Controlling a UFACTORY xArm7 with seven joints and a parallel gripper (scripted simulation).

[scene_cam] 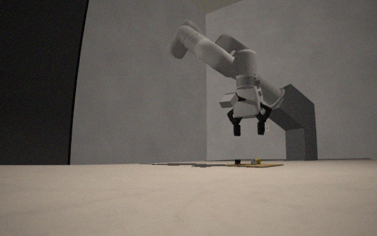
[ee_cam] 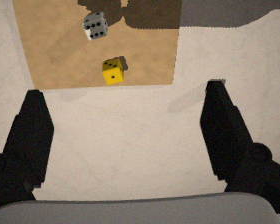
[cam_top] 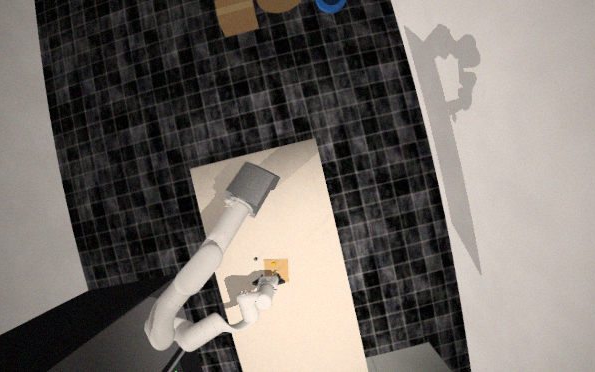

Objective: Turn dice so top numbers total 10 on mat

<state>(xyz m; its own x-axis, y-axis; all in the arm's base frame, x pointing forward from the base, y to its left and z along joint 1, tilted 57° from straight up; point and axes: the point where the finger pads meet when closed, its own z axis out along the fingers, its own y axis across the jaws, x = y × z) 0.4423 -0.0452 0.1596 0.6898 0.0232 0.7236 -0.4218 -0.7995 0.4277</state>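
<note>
Right now the black die is 11 cm behind my hand, 10 cm below it and 4 cm to the right of it. Round my hand: pale die (10 cm below, 2 cm to the left, 2 cm ahead); tan mat (11 cm below, 2 cm to the left, 2 cm ahead); yellow die (10 cm below, 3 cm to the left, 3 cm behind).
</note>
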